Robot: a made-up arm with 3 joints. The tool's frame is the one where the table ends. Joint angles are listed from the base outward.
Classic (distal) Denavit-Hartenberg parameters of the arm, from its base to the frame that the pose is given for. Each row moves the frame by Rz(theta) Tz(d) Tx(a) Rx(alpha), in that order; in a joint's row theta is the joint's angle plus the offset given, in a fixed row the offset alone. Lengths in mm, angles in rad.
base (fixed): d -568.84  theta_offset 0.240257  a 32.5  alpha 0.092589
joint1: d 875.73  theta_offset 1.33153  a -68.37  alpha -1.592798
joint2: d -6.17  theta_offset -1.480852  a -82  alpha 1.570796
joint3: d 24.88  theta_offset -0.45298  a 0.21  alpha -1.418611
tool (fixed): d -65.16  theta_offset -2.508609  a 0  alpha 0
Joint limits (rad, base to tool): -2..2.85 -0.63..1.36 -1.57..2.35
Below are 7 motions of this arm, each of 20 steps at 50 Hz.
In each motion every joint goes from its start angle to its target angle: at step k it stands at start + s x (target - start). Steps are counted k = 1, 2, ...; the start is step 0. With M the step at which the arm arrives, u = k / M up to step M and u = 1 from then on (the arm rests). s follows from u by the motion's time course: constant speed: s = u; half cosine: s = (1 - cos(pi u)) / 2; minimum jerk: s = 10 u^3 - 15 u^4 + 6 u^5.
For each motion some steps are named. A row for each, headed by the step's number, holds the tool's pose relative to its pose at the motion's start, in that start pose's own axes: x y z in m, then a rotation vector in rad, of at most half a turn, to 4 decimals.
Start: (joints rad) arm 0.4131 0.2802 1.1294
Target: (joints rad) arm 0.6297 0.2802 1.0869
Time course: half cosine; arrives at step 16
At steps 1, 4, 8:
1: 0.0000 -0.0001 -0.0002 -0.0009 0.0013 -0.0012
4: 0.0007 -0.0022 -0.0030 -0.0135 0.0199 -0.0180
8: 0.0019 -0.0075 -0.0102 -0.0466 0.0682 -0.0608

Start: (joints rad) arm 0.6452 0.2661 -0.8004
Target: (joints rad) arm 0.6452 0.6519 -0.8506
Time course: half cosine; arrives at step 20
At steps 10, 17, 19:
10: 0.0154 0.0211 0.0093 0.1285 -0.1359 0.0534
17: 0.0269 0.0394 0.0216 0.2446 -0.2569 0.0973
19: 0.0280 0.0413 0.0232 0.2573 -0.2700 0.1018

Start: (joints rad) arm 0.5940 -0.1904 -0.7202
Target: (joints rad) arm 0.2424 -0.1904 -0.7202
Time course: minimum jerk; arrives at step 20
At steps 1, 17, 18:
1: 0.0000 0.0000 0.0000 0.0002 0.0000 -0.0004
17: 0.0217 -0.0088 0.0120 0.1598 -0.0167 -0.3022
18: 0.0221 -0.0091 0.0122 0.1628 -0.0170 -0.3078

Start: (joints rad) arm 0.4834 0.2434 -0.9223
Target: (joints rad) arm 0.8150 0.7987 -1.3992
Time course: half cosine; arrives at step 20
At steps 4, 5, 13, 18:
4: 0.0028 0.0065 0.0014 0.0139 -0.0595 0.0325
5: 0.0042 0.0100 0.0023 0.0225 -0.0911 0.0489
13: 0.0100 0.0528 0.0211 0.1698 -0.4317 0.1823
18: 0.0069 0.0704 0.0334 0.2579 -0.5618 0.2067

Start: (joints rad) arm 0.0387 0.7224 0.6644
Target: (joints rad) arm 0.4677 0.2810 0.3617
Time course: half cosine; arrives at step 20
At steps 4, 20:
4: -0.0013 -0.0043 -0.0061 -0.0115 0.0178 -0.0473
20: -0.0371 -0.0470 -0.0533 -0.2563 0.2100 -0.4664

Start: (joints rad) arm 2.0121 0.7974 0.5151
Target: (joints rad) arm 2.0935 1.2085 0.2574
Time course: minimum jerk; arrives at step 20
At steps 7, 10, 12, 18, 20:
7: 0.0053 0.0051 -0.0017 -0.0466 -0.0392 0.0879
10: 0.0107 0.0120 -0.0037 -0.0912 -0.0872 0.1881
12: 0.0141 0.0174 -0.0049 -0.1168 -0.1227 0.2576
18: 0.0189 0.0276 -0.0070 -0.1505 -0.1868 0.3757
20: 0.0190 0.0279 -0.0071 -0.1512 -0.1886 0.3789

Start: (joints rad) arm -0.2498 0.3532 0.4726
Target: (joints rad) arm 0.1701 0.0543 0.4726
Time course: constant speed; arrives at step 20
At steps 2, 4, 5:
2: -0.0033 -0.0032 -0.0055 -0.0173 0.0400 -0.0285
4: -0.0068 -0.0065 -0.0107 -0.0356 0.0794 -0.0572
5: -0.0086 -0.0081 -0.0132 -0.0452 0.0988 -0.0717

